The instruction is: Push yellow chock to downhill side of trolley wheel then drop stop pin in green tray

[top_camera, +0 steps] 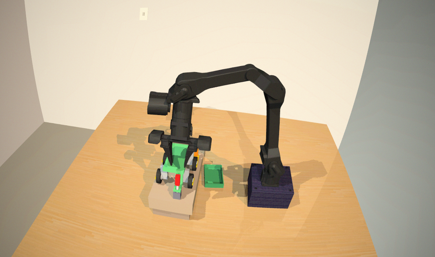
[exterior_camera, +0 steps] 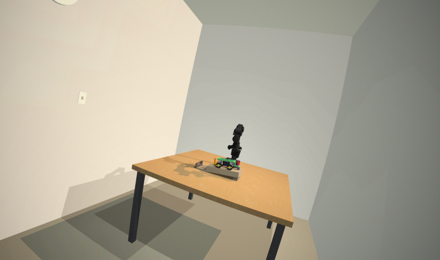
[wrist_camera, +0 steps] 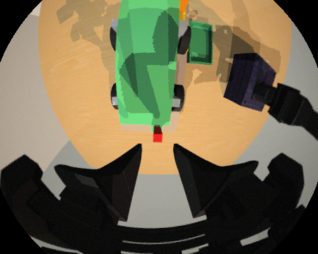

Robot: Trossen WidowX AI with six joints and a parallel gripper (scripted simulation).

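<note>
My gripper tip is now 60 mm above the red-headed stop pin and 20 mm to the right of it. Round my gripper tip: green tray 200 mm below, 180 mm to the right, 110 mm behind; then yellow chock 200 mm to the right, 110 mm below, 30 mm behind; then green-topped trolley 90 mm to the right, 80 mm below, 20 mm ahead.
</note>
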